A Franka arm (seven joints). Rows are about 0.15 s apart.
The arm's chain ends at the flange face. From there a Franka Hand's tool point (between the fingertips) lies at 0.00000 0.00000 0.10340 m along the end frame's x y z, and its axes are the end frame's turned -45 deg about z.
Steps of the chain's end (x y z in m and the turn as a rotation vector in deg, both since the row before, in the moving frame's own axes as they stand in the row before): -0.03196 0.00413 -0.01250 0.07 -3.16 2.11; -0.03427 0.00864 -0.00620 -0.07 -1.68 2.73; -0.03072 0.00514 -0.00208 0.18 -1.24 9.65; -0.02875 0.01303 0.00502 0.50 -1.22 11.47; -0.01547 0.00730 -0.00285 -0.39 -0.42 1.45
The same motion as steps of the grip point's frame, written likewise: -0.02938 -0.02387 -0.01266 2.28 -2.18 2.11; -0.03253 -0.02023 -0.00624 1.14 -1.24 2.73; -0.02655 -0.02000 -0.00210 1.00 -0.75 9.65; -0.03024 -0.01339 0.00499 1.22 -0.51 11.47; -0.01713 -0.00583 -0.00286 0.02 -0.57 1.45
